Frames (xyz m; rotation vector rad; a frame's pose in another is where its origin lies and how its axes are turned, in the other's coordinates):
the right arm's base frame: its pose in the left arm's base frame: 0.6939 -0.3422 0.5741 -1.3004 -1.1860 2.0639
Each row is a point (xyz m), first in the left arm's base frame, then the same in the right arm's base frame.
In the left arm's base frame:
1: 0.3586 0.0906 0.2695
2: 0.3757 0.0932 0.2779
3: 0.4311 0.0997 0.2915
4: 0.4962 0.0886 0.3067
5: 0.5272 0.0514 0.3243
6: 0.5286 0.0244 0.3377
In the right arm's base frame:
1: 0.6247 -0.0094 0.0462
2: 0.6142 -0.0163 0.0317
3: 0.5858 -0.0266 -0.0171
4: 0.5394 -0.0278 -0.0665
5: 0.4891 -0.0197 -0.0741
6: 0.4622 -0.0160 -0.0609

